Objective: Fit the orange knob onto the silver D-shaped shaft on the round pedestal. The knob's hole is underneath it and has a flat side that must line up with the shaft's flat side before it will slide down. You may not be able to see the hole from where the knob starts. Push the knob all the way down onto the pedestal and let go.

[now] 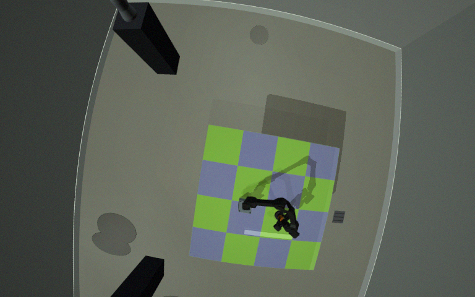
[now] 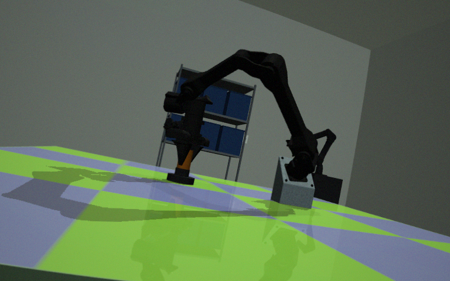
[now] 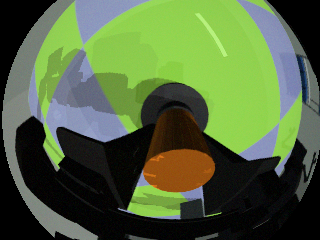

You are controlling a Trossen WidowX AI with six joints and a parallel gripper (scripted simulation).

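Right now my gripper tip is 3 cm below the orange knob. The rest, counted from my gripper tip: black round pedestal 2 cm below.
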